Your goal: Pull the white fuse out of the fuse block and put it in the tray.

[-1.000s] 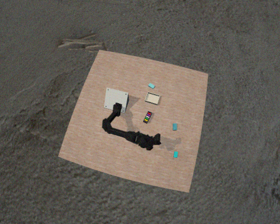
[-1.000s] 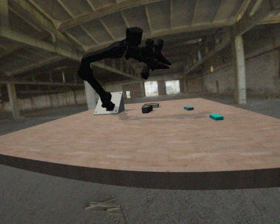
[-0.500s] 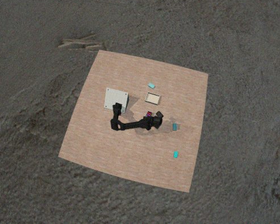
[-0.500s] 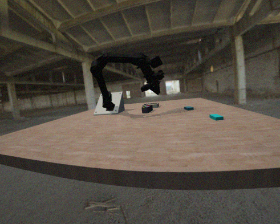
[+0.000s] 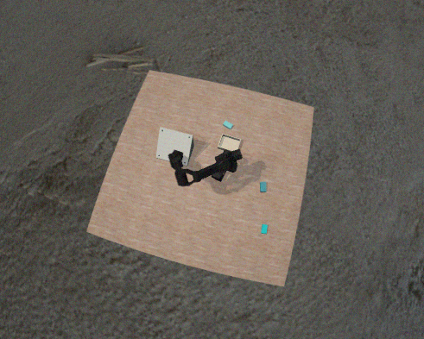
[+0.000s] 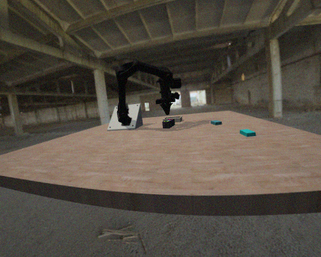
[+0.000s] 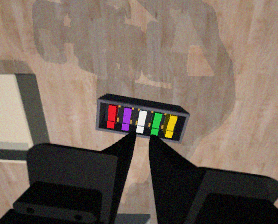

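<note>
My gripper tip is 50 mm above the white fuse. The rest, counted from my gripper tip: tray 10 mm behind, 210 mm to the left, 70 mm below.
</note>
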